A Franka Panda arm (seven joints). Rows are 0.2 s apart.
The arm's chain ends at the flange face. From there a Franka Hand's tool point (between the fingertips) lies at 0.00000 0.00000 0.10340 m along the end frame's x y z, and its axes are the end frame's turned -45 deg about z.
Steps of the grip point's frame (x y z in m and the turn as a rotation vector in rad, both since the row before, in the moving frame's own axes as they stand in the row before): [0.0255, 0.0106, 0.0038, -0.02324, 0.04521, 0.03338]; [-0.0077, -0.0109, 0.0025, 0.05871, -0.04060, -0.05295]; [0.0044, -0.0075, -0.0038, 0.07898, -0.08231, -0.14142]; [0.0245, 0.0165, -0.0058, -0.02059, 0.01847, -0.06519]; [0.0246, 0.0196, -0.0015, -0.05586, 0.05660, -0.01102]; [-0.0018, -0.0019, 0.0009, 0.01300, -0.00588, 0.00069]
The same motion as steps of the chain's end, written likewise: [0.0205, -0.0090, 0.0039, 0.01554, 0.04840, 0.03338]; [-0.0059, -0.0011, 0.0028, 0.01281, -0.07022, -0.05295]; [0.0095, -0.0095, -0.0031, -0.00235, -0.11405, -0.14142]; [0.0261, -0.0057, -0.0058, -0.00150, 0.02762, -0.06519]; [0.0230, -0.0034, -0.0012, 0.00052, 0.07952, -0.01102]; [-0.0012, 0.0005, 0.0009, 0.00503, -0.01335, 0.00069]
